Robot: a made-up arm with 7 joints. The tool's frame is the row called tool. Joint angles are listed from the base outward.
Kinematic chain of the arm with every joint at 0, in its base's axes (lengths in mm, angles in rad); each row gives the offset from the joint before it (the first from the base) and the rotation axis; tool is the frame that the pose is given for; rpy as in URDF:
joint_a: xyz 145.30 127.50 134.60 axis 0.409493 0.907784 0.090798
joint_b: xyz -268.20 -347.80 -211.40 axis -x
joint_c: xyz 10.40 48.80 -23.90 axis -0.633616 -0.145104 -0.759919
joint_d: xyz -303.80 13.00 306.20 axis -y
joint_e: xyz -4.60 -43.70 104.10 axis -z
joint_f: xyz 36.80 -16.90 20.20 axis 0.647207 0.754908 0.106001
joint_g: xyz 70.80 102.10 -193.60 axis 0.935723 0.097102 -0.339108
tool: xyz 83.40 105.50 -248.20 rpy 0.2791 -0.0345 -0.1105
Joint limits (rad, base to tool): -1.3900..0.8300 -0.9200..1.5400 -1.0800..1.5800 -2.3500..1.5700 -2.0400..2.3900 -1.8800..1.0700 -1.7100..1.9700
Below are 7 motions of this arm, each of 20 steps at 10 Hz.
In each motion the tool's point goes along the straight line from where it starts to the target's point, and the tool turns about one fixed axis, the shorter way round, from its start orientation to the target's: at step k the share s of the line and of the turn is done. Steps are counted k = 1, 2, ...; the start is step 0. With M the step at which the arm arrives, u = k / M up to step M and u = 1 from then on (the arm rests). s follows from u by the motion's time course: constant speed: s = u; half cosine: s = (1 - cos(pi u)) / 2; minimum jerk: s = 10 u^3 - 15 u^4 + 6 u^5.
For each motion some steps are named. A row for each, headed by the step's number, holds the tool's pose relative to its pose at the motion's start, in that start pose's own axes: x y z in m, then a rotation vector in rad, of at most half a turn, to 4 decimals.
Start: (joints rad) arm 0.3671 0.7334 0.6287 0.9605 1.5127 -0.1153 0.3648
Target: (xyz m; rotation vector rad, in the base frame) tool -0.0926 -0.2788 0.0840 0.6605 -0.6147 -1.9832
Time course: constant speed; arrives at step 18
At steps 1, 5, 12, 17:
1: -0.0026 -0.0186 -0.0041 -0.0527 0.0218 -0.0573
5: -0.0132 -0.0932 -0.0205 -0.2635 0.1090 -0.2867
12: -0.0316 -0.2238 -0.0491 -0.6323 0.2616 -0.6881
17: -0.0448 -0.3170 -0.0696 -0.8958 0.3707 -0.9748

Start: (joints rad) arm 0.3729 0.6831 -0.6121 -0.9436 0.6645 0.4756 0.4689
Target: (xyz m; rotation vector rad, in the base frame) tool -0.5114 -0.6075 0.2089 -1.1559 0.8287 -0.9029
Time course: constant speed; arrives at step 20
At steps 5, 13, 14, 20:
5: 0.0648 -0.0874 0.0763 -0.1392 -0.1844 -0.1094
13: 0.1685 -0.2273 0.1984 -0.3620 -0.4793 -0.2843
14: 0.1815 -0.2448 0.2136 -0.3899 -0.5162 -0.3062
20: 0.2593 -0.3497 0.3052 -0.5570 -0.7375 -0.4374

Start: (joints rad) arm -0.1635 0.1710 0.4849 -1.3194 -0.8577 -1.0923 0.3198
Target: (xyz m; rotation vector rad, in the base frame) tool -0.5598 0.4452 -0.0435 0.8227 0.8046 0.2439
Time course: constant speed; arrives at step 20
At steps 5, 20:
5: -0.0993 0.0884 0.0684 0.1556 0.1884 0.0581
20: -0.3971 0.3536 0.2735 0.6225 0.7538 0.2325

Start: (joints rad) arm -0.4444 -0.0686 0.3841 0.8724 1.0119 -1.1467 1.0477
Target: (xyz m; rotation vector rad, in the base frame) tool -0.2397 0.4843 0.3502 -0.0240 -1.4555 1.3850
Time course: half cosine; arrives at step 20
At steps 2, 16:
2: -0.0109 0.0161 0.0066 0.0371 0.0245 0.0199
16: -0.4038 0.5965 0.2447 1.3710 0.9042 0.7362

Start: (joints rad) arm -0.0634 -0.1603 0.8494 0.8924 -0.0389 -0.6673 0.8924
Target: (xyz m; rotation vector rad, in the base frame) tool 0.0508 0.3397 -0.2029 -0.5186 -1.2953 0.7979
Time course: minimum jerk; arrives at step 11
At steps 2, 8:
2: -0.0246 0.0098 -0.0005 0.0083 0.0075 0.0399
8: -0.4776 0.1892 -0.0106 0.1615 0.1451 0.7749

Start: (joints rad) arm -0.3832 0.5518 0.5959 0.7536 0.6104 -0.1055 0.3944
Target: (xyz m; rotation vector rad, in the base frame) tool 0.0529 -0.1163 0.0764 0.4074 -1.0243 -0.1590
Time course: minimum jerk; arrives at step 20
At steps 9, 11, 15, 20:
9: 0.0022 -0.0602 -0.0351 0.1723 0.3486 -0.1174
11: 0.0032 -0.0878 -0.0512 0.2512 0.5082 -0.1711
15: 0.0048 -0.1328 -0.0774 0.3796 0.7681 -0.2586
20: 0.0053 -0.1481 -0.0863 0.4235 0.8568 -0.2885

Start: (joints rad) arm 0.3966 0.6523 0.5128 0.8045 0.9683 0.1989 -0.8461
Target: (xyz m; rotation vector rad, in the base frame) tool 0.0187 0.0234 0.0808 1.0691 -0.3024 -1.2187
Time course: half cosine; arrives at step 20
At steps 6, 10, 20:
6: 0.0077 0.0416 0.0121 0.2478 0.2454 -0.2233
10: 0.0187 0.1010 0.0294 0.6012 0.5953 -0.5416
20: 0.0373 0.2020 0.0588 1.2025 1.1905 -1.0832

